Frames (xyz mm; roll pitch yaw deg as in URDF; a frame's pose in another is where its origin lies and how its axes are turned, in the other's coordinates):
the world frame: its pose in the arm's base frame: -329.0 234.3 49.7 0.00 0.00 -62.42
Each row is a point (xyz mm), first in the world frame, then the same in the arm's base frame.
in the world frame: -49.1 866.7 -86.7
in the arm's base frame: 416.5 679.1 -37.0
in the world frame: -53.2 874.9 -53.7
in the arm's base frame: 421.9 686.5 -4.0
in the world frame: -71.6 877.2 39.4
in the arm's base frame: 415.4 703.9 89.1
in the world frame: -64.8 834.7 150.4
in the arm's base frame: 380.8 678.2 200.1
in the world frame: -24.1 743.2 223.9
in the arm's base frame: 318.6 599.8 273.6
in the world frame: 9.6 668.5 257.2
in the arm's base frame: 268.0 535.3 306.9
